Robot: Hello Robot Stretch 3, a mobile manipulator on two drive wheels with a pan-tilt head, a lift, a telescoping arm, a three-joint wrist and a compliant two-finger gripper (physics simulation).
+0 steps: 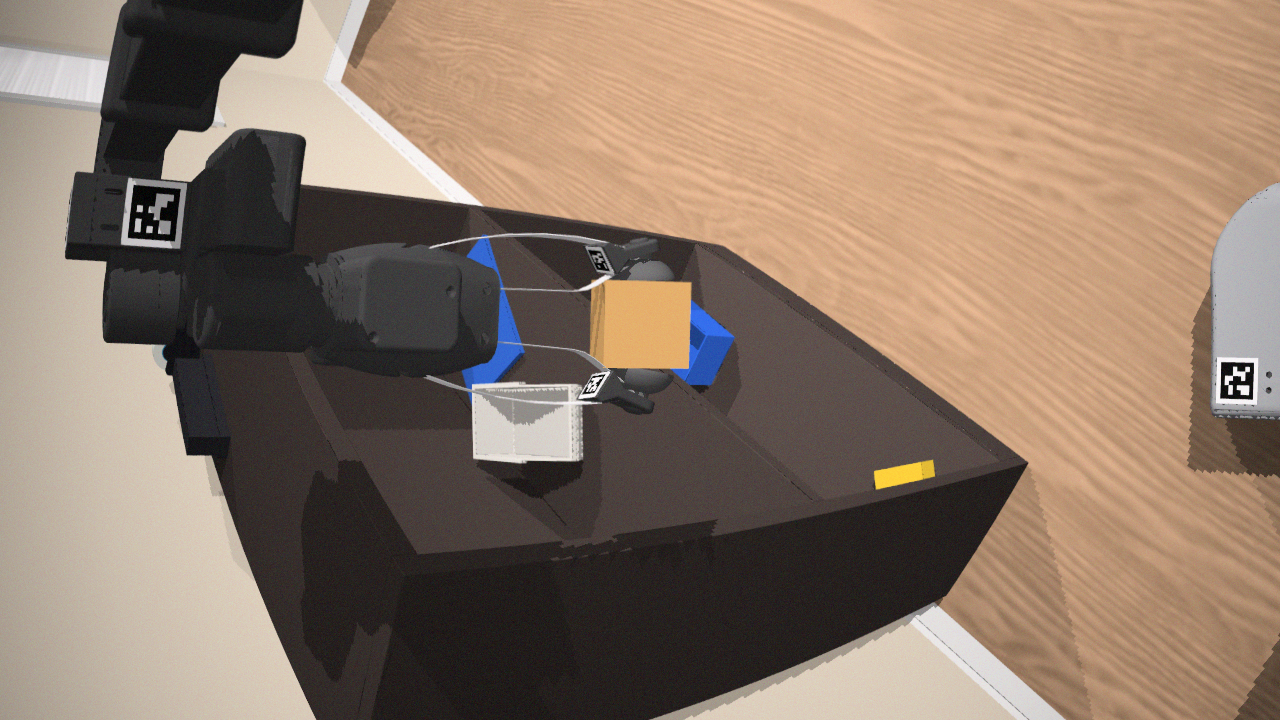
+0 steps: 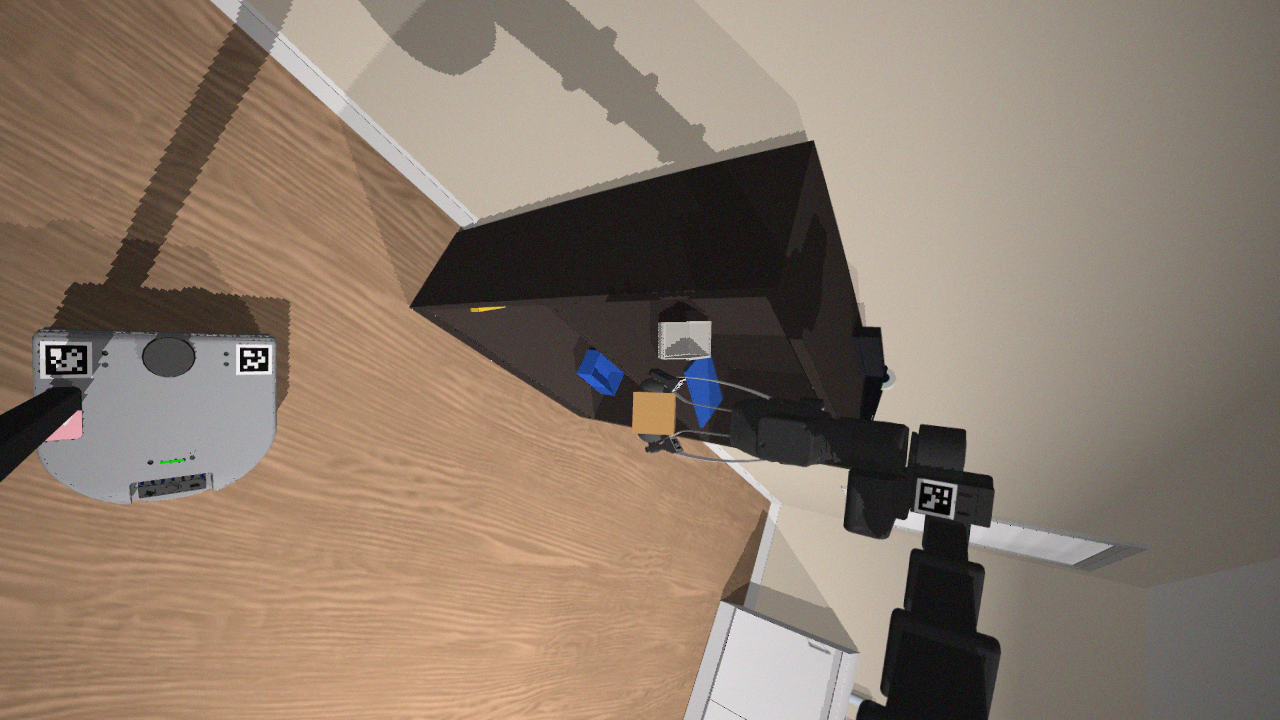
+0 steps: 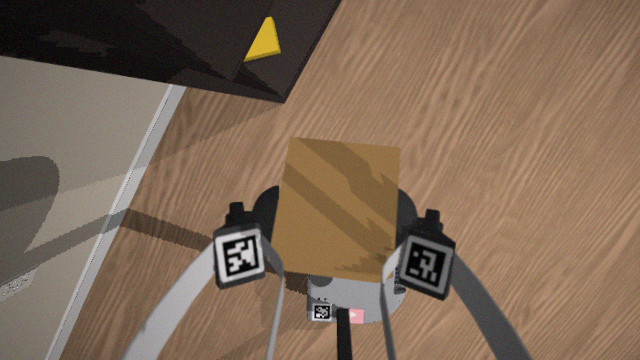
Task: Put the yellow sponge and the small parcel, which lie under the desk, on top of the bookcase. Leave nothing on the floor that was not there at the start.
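Seen in the pictures: gripper, fingertip midpoint: (image 1: 664,327) (image 2: 642,408) (image 3: 332,214); robot's base, origin of the base link: (image 2: 169,354).
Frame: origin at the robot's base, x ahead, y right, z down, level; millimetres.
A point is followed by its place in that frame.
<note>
My gripper (image 1: 646,325) @(x -22, y 428, z -920 mm) (image 2: 654,411) @(x -22, y 428, z -920 mm) (image 3: 332,214) @(x -22, y 428, z -920 mm) is shut on a tan box, the small parcel (image 1: 651,313) @(x -28, y 408, z -950 mm) (image 2: 653,407) @(x -14, y 410, z -951 mm) (image 3: 340,200) @(x -25, y 446, z -958 mm), with one rubber fingertip on each side. It holds the parcel in the air beside the open front of the dark bookcase (image 1: 698,608) @(x 221, y 554, z -741 mm) (image 2: 626,241) @(x 240, y 565, z -764 mm), below the level of its top. A flat yellow block (image 1: 899,475) @(x 158, y 688, z -145 mm) (image 2: 486,309) @(x 143, y 674, z -145 mm) (image 3: 265,42) @(x 170, y 670, z -145 mm) lies in the bookcase's lowest compartment. I cannot tell whether it is the yellow sponge. The desk does not show.
A blue slab (image 1: 505,326) @(x -49, y 1053, z -620 mm) (image 2: 702,389) @(x -68, y 1115, z -620 mm), a blue box (image 1: 713,347) @(x -38, y 1098, z -144 mm) (image 2: 599,371) @(x -54, y 1208, z -103 mm) and a whitish box (image 1: 528,429) @(x 90, y 985, z -624 mm) (image 2: 684,340) @(x 76, y 994, z -624 mm) are in the bookcase. A black object (image 1: 198,407) @(x 67, y 1018, z -1094 mm) (image 2: 868,358) @(x 52, y 1037, z -1087 mm) is at its top. A white cabinet (image 2: 774,667) @(x -1958, y 2493, z -498 mm) stands by the wall.
</note>
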